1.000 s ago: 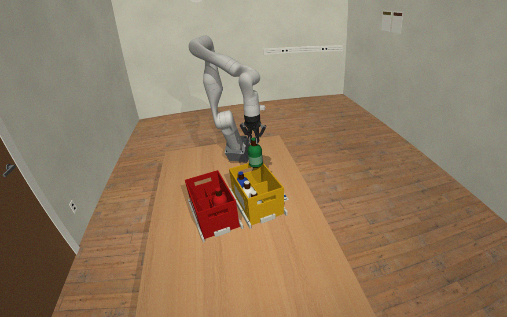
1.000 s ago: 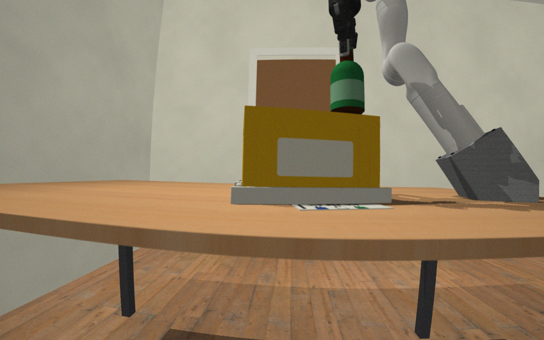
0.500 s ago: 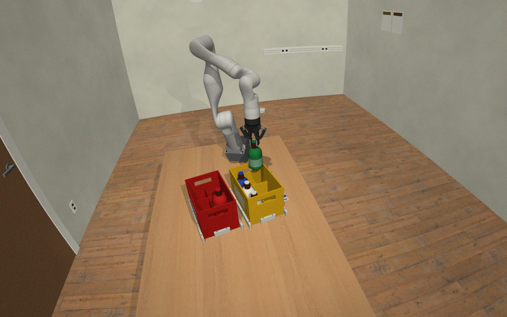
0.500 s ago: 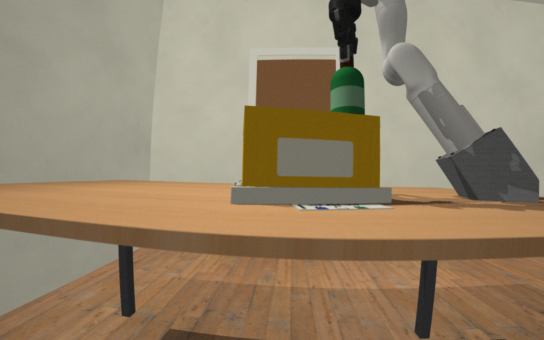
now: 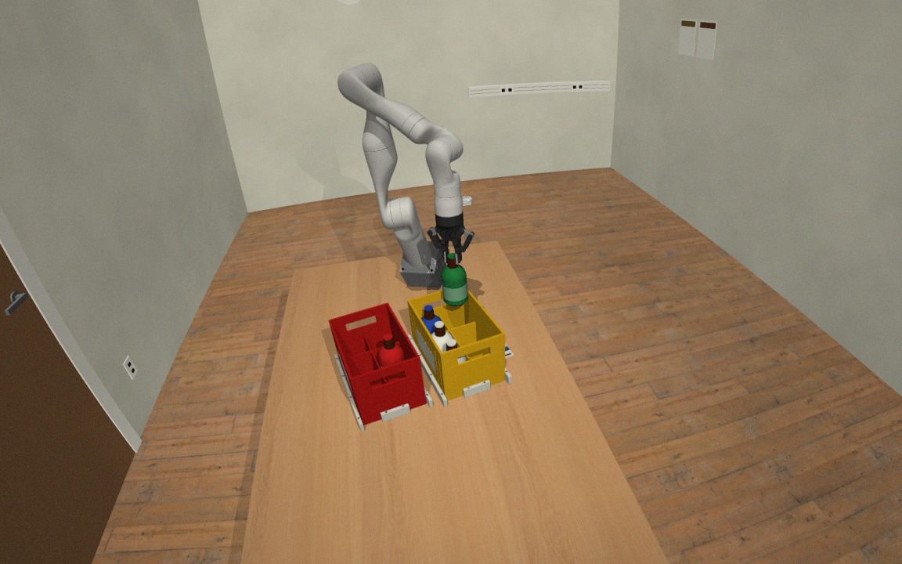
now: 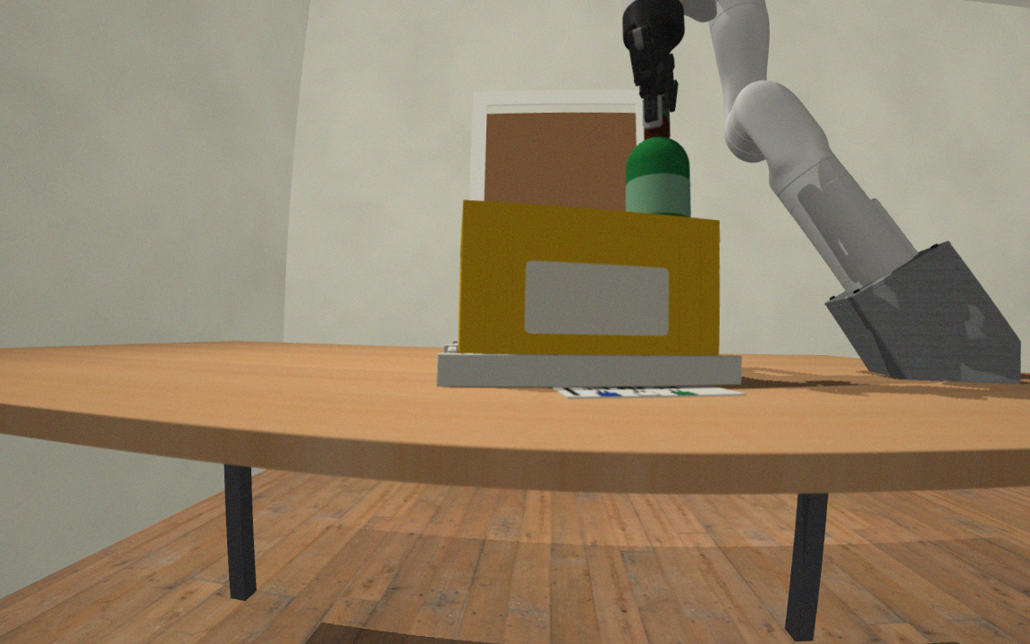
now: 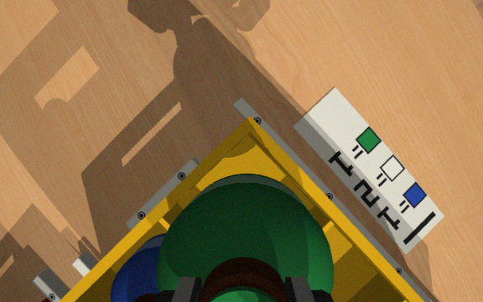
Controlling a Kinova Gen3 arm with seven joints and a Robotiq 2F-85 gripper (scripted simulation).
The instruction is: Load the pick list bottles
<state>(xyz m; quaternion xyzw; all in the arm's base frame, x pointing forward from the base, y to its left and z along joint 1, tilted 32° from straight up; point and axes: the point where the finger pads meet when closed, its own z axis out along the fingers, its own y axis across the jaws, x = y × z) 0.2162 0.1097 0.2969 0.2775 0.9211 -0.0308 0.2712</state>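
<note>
The green bottle is 70 mm below my hand. Round my hand: yellow crate 90 mm ahead, 30 mm to the right, 230 mm below; then pick list 50 mm ahead, 110 mm to the left, 310 mm below; then blue bottle 10 mm ahead, 90 mm to the right, 220 mm below.
</note>
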